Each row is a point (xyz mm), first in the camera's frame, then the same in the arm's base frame.
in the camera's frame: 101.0 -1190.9 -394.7
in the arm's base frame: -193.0 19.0 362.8
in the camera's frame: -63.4 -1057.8 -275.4
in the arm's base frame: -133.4 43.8 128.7
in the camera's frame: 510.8 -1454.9 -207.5
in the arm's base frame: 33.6 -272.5 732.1
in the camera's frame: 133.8 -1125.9 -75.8
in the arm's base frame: 38.2 -167.3 225.5
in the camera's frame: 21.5 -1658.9 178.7
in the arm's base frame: 542.9 48.2 471.2
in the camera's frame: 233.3 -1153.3 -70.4
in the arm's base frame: 40.7 -237.3 301.4
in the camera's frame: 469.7 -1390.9 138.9
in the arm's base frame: 300.5 -410.4 543.6
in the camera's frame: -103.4 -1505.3 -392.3
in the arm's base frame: 2.1 317.8 478.1
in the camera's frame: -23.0 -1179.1 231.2
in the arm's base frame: 350.1 -145.5 70.9
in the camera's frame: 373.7 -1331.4 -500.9
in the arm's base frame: -255.2 -94.8 660.4
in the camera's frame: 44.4 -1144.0 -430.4
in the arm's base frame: -237.9 58.8 307.3
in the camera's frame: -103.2 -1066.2 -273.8
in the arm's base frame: -121.4 78.6 111.4
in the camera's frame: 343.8 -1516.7 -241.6
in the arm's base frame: 63.2 -97.9 693.3
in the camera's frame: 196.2 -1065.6 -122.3
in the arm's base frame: -41.8 -224.1 232.3
